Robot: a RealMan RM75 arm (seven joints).
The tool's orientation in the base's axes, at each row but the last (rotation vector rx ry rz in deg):
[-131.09, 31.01, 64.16]
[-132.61, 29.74, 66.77]
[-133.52, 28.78, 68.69]
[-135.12, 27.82, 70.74]
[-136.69, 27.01, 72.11]
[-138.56, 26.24, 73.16]
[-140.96, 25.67, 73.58]
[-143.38, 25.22, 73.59]
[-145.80, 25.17, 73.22]
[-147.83, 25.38, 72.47]
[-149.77, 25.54, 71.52]
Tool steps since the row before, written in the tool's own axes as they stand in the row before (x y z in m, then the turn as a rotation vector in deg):
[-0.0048, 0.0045, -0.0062, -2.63, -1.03, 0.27]
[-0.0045, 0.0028, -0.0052, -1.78, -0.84, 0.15]
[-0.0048, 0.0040, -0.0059, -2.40, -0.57, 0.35]
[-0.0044, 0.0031, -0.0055, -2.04, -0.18, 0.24]
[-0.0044, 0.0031, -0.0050, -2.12, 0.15, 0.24]
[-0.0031, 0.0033, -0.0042, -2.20, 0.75, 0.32]
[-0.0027, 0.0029, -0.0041, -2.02, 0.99, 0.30]
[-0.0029, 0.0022, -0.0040, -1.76, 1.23, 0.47]
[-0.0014, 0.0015, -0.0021, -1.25, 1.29, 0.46]
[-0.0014, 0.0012, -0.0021, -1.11, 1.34, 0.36]
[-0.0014, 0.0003, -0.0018, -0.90, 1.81, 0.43]
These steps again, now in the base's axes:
[-0.0016, -0.0068, 0.0058, -1.10, 1.28, 2.28]
[-0.0007, -0.0048, 0.0056, -0.65, 0.96, 1.60]
[-0.0008, -0.0061, 0.0060, -1.26, 0.92, 1.94]
[-0.0002, -0.0050, 0.0058, -1.18, 0.49, 1.62]
[-0.0003, -0.0047, 0.0057, -1.38, 0.22, 1.62]
[-0.0001, -0.0045, 0.0042, -1.74, -0.27, 1.55]
[0.0003, -0.0040, 0.0040, -1.73, -0.51, 1.37]
[0.0004, -0.0032, 0.0044, -1.81, -0.70, 1.04]
[0.0002, -0.0019, 0.0022, -1.53, -0.83, 0.62]
[0.0003, -0.0016, 0.0023, -1.40, -0.94, 0.57]
[0.0004, -0.0006, 0.0022, -1.49, -1.39, 0.33]

